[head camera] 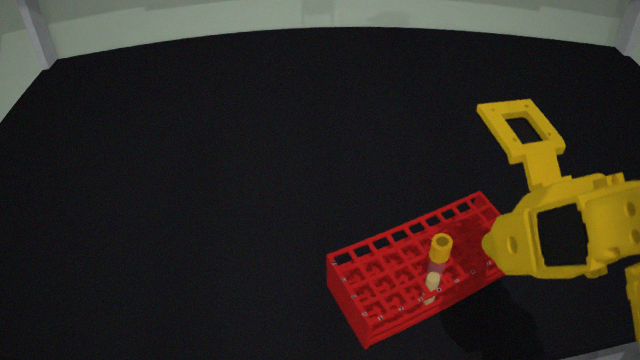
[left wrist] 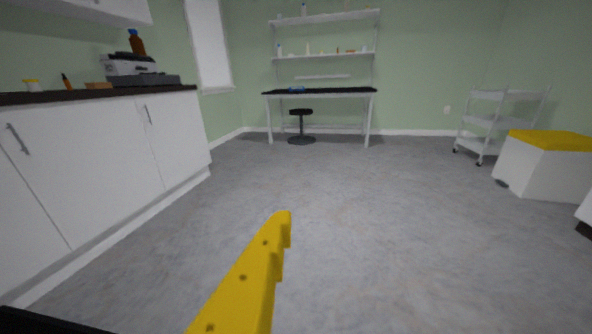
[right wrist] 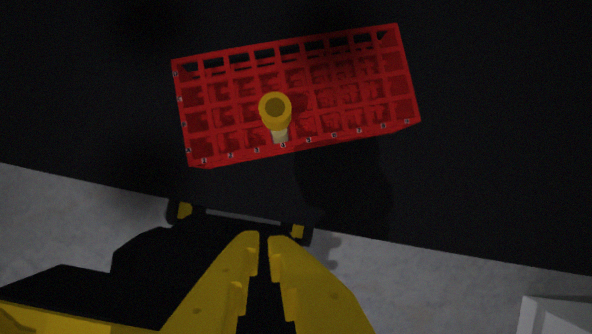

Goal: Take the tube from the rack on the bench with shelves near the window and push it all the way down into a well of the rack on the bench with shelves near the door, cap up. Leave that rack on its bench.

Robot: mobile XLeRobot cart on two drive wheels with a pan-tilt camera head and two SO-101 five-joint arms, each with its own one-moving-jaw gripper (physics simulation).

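A red rack sits on the black bench top. A tube with a yellow cap stands cap up in the rack's front row, at the well marked 4. Its cap stands above the rack's top, and part of its clear body shows below the cap. My right gripper is shut and empty, its tips apart from the tube and drawn below the rack in the right wrist view; its tips are hidden in the head view. My left gripper is fully open, with one notched jaw showing over the floor.
In the left wrist view, a far bench with shelves near the window bears a blue rack. A stool stands before it. White cabinets line the left; a cart and a yellow-topped white box stand right.
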